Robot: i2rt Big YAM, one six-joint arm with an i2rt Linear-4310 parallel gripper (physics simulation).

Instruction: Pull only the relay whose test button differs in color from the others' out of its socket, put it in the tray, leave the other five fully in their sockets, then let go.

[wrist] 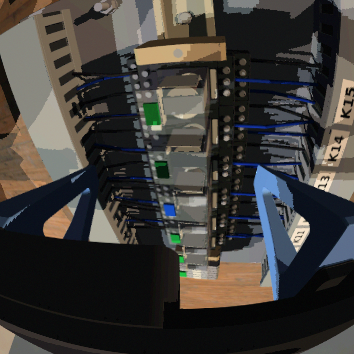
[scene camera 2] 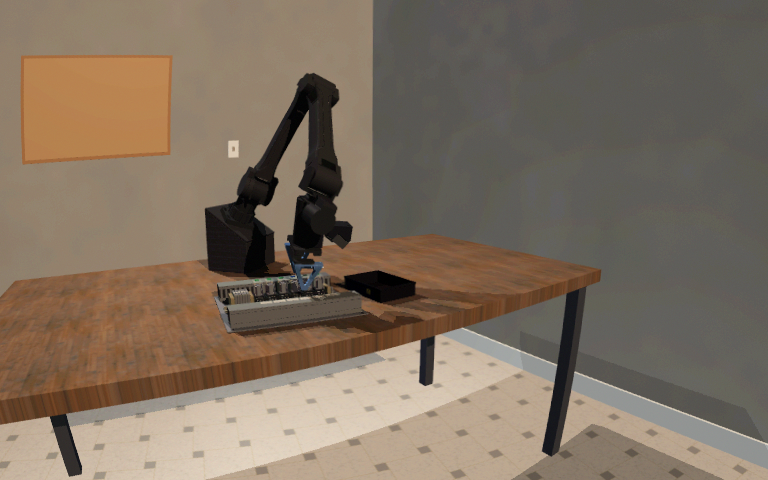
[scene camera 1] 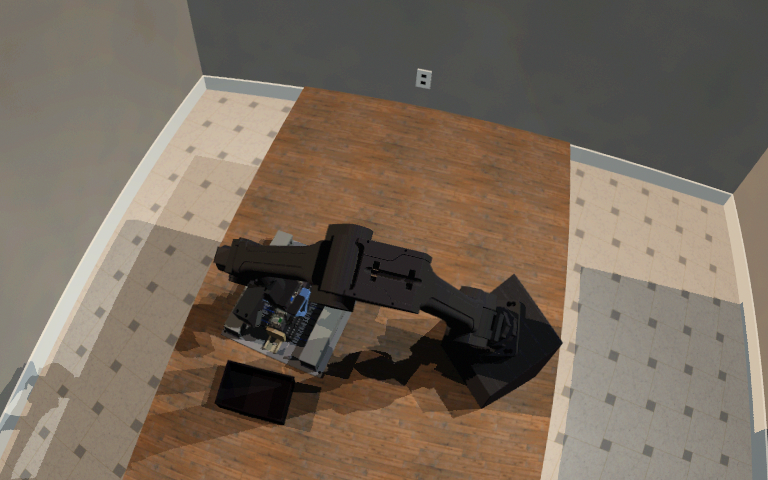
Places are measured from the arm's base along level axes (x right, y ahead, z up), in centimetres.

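Pixels of known places: gripper, fingertip midpoint: (wrist: 175, 173) (scene camera 2: 300, 281) (scene camera 1: 287, 306); arm's base at its link origin: (scene camera 2: 237, 220) (scene camera 1: 500, 328).
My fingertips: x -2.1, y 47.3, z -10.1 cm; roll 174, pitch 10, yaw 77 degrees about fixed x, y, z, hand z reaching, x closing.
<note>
Ahead of a thing's pixels: the offset from my fingertips to its top centre. "spot": to the spot under its first point.
The relay with the blue test button {dx +1.7, dy +0.3, dz +1.4 cm} (wrist: 170, 209) sits third from the top of the relay row in the wrist view. Relays with green buttons stand above it {dx -4.3, dy +1.0, dz +1.4 cm} (wrist: 151, 114) {dx -1.3, dy +0.6, dz +1.4 cm} (wrist: 161, 169) and below it {dx +4.7, dy -0.1, dz +1.4 cm} (wrist: 175, 238). All appear seated in their sockets; the farthest are small and partly hidden. My gripper (wrist: 175, 173) (scene camera 2: 302, 279) is open, with one blue finger on each side of the row and nothing between them. It is low over the panel, and the exact fingertip height is unclear. The black tray {dx -21.7, dy +1.4, dz -2.0 cm} (scene camera 1: 249, 412) (scene camera 2: 390, 293) stands beside the panel, with no relay visible in it.
Grey wire ducts (scene camera 2: 294, 311) (scene camera 1: 323, 338) run along the panel's long sides. Black and blue wires run from the sockets to the ducts. A tan end block {dx -6.3, dy +1.3, dz -1.5 cm} (wrist: 180, 53) closes the row's upper end. Labels such as K15 {spot: dx -3.3, dy +10.0, dz -1.2 cm} (wrist: 347, 102) line the right duct. The arm covers part of the panel in scene camera 1.
</note>
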